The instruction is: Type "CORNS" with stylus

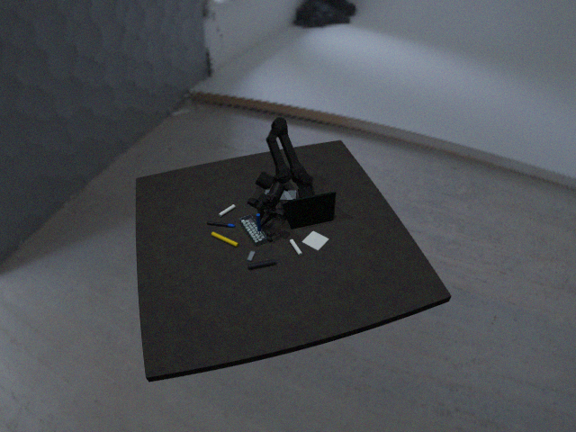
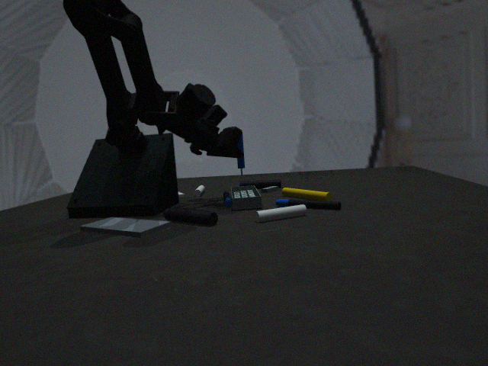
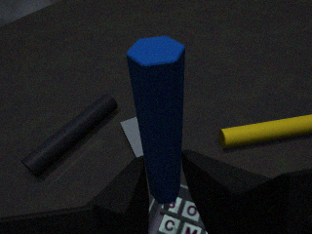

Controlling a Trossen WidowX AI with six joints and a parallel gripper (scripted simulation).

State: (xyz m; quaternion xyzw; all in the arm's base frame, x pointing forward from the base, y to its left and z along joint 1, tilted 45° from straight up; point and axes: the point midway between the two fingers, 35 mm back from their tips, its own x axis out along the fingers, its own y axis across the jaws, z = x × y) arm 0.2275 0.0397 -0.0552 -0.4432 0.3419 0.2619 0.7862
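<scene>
The small grey block is 60 mm ahead of my gripper tip, 80 mm to the left of it and 100 mm below it. The rest, counted from my gripper tip: yellow rod: 160 mm ahead, 50 mm to the right, 100 mm below; blue stylus: 20 mm below; grey flat plate: 160 mm behind, 300 mm to the right, 100 mm below.
</scene>
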